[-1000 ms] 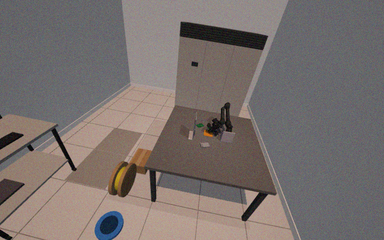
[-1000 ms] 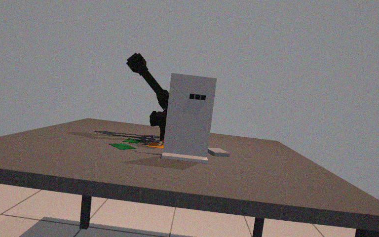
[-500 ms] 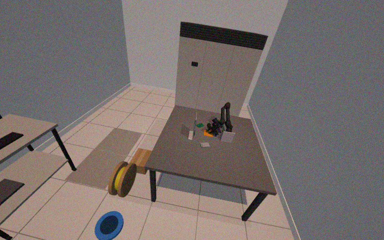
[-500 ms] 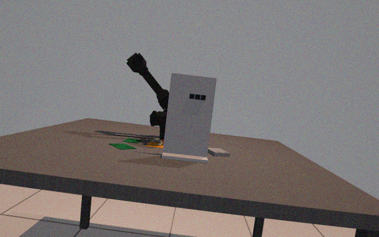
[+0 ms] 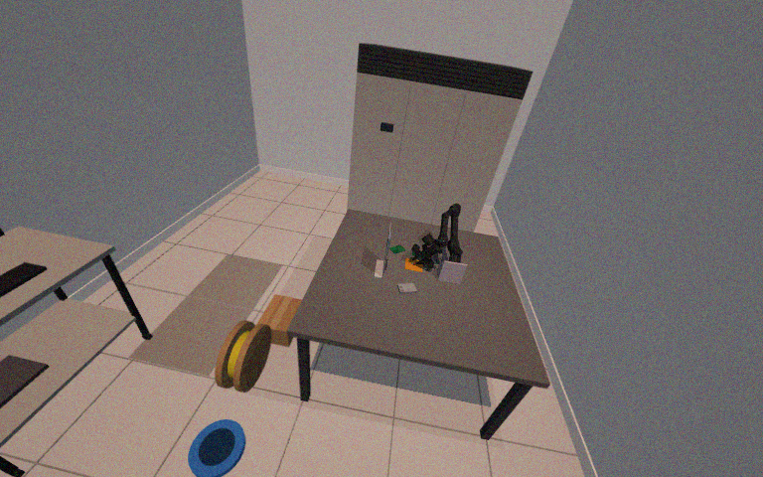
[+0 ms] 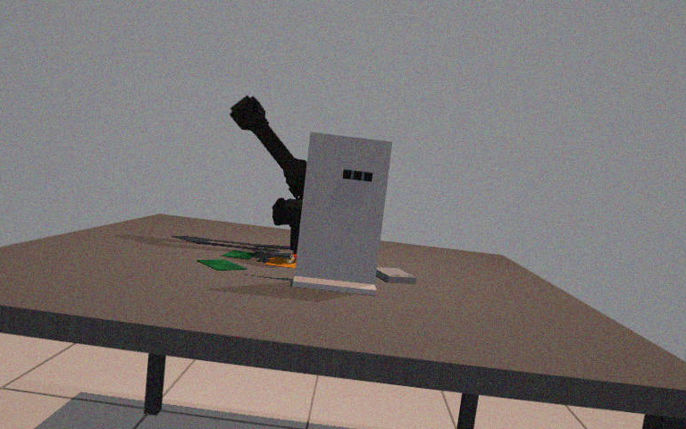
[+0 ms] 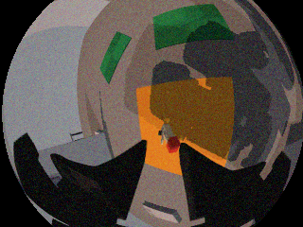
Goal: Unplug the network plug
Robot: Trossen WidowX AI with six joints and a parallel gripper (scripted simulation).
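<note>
Now: the network plug 1 cm below my gripper tip. Also, from my gripper tip: orange square (3 cm below); then grey block (6 cm ahead, 24 cm to the left, 2 cm below); then grey panel (22 cm ahead, 10 cm to the left, 12 cm above).
</note>
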